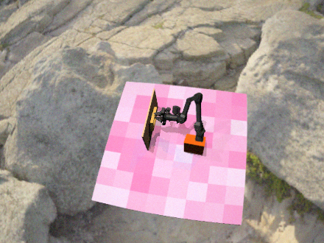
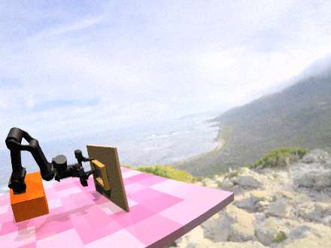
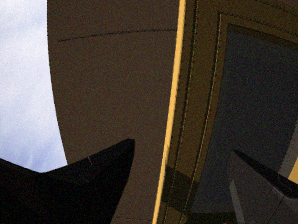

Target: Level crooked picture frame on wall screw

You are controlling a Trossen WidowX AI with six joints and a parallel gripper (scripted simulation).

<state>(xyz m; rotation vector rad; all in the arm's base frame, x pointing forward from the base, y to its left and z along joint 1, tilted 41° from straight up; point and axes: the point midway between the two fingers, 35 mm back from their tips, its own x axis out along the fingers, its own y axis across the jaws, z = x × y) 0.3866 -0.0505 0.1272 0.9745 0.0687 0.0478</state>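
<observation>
The picture frame lies 10 mm ahead of my gripper tip, 10 mm to the left of it and 50 mm below it. From my gripper tip the other things lie so: brown wall board (20 mm ahead, 20 mm to the left, 60 mm below).
</observation>
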